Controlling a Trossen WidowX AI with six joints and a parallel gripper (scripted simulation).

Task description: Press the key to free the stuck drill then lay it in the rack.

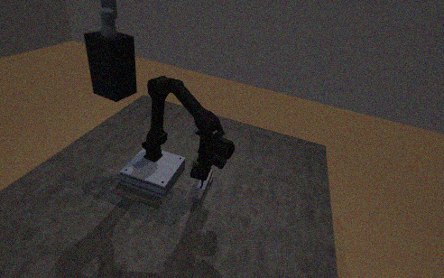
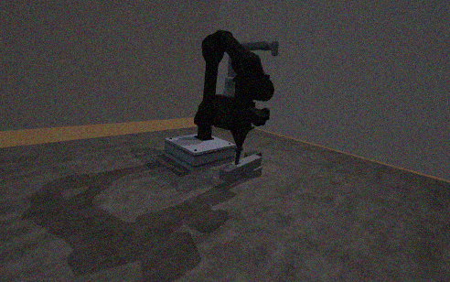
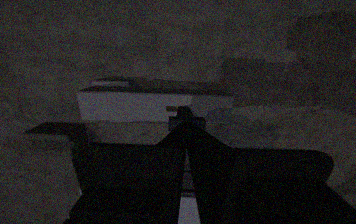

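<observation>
The dark key is 3 cm below my gripper tip. Round my gripper tip: grey fixture block (1 cm behind, 4 cm to the left, 8 cm below); drill (2 cm behind, 5 cm to the left, 7 cm below).
</observation>
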